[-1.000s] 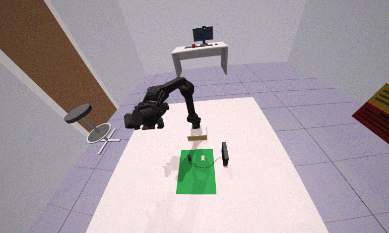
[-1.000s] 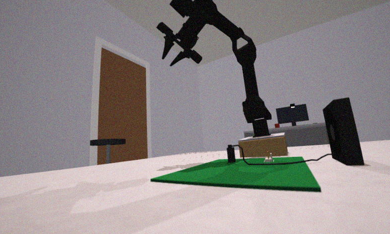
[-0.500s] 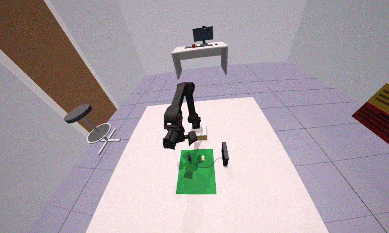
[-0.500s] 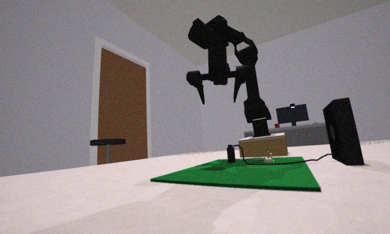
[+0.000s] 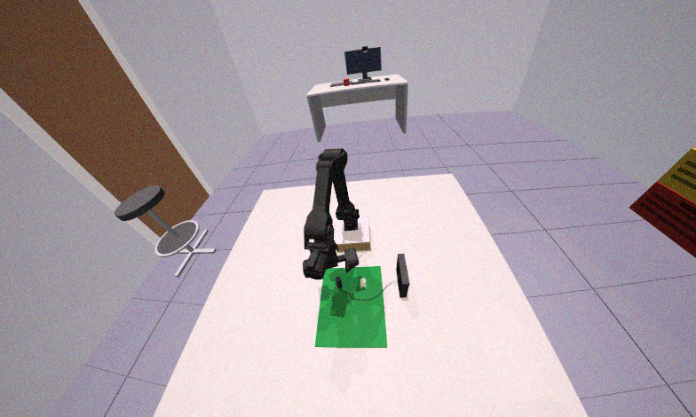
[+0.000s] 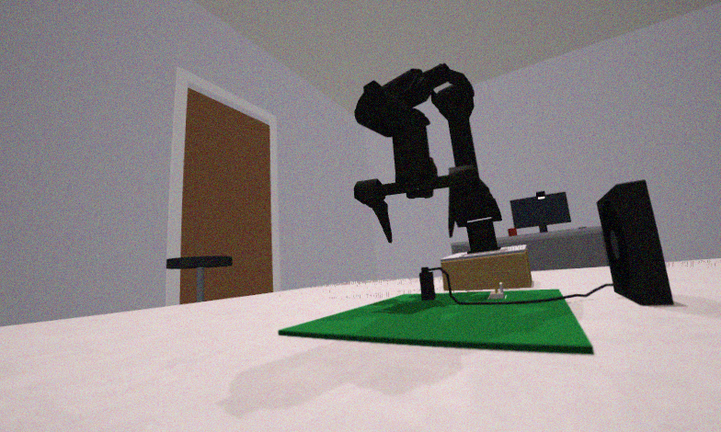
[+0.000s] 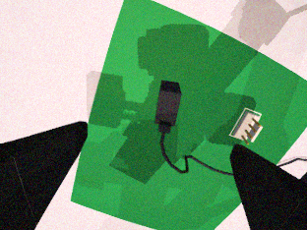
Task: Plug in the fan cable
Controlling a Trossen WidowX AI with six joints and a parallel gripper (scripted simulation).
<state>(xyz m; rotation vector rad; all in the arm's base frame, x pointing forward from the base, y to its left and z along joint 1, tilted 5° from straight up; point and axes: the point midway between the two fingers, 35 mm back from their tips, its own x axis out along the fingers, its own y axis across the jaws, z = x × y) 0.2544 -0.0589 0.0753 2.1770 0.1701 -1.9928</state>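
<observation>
My gripper tip is 70 mm above the black plug. From my gripper tip the other things lie so: pale four-pin header 100 mm to the left, 90 mm below; green board 110 mm below, 80 mm ahead, 50 mm to the left; black fan 240 mm to the left, 30 mm below, 10 mm ahead.
</observation>
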